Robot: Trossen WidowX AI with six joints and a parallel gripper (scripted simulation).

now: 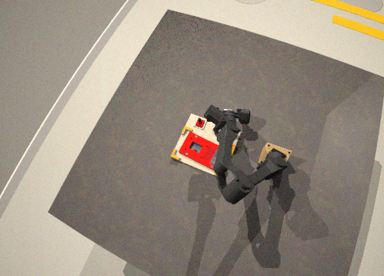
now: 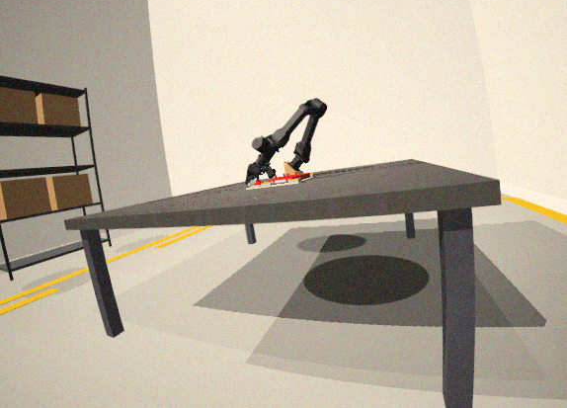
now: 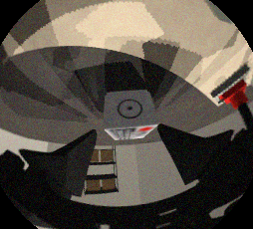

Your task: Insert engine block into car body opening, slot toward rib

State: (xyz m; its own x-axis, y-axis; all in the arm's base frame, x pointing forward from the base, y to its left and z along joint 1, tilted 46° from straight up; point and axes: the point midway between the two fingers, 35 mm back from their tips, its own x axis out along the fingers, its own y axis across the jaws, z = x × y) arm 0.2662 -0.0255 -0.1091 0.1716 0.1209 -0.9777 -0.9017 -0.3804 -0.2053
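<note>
Right now the engine block is 30 mm to the left of my gripper tip and 20 mm behind it.
</note>
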